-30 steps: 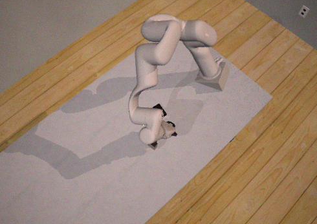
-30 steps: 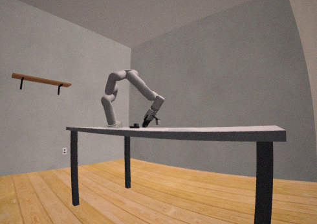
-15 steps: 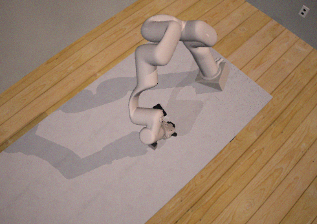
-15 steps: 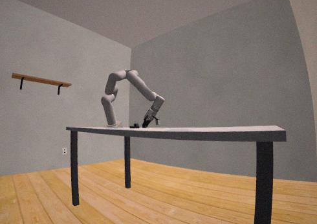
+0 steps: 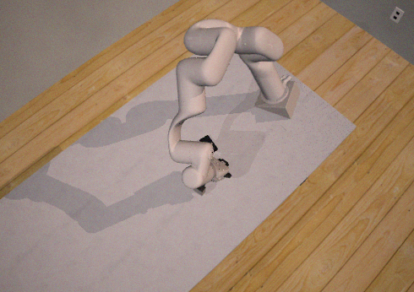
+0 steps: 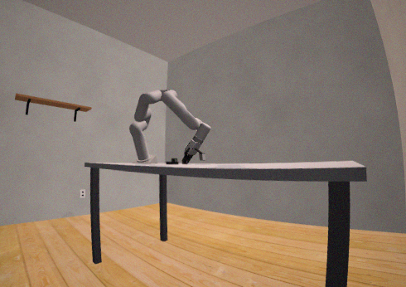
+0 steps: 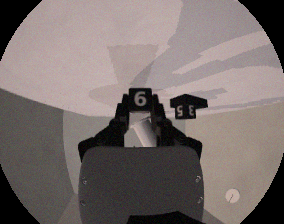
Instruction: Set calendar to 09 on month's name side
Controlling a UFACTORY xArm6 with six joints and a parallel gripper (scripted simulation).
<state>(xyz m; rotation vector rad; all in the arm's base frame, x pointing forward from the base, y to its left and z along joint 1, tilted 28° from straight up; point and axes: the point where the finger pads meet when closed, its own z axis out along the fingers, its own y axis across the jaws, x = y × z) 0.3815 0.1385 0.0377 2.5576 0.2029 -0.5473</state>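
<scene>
My gripper is now 20 mm above the black date cube and 10 mm past it. Also, from my hand: black cube 90 mm to the right, 20 mm behind, 10 mm below.
</scene>
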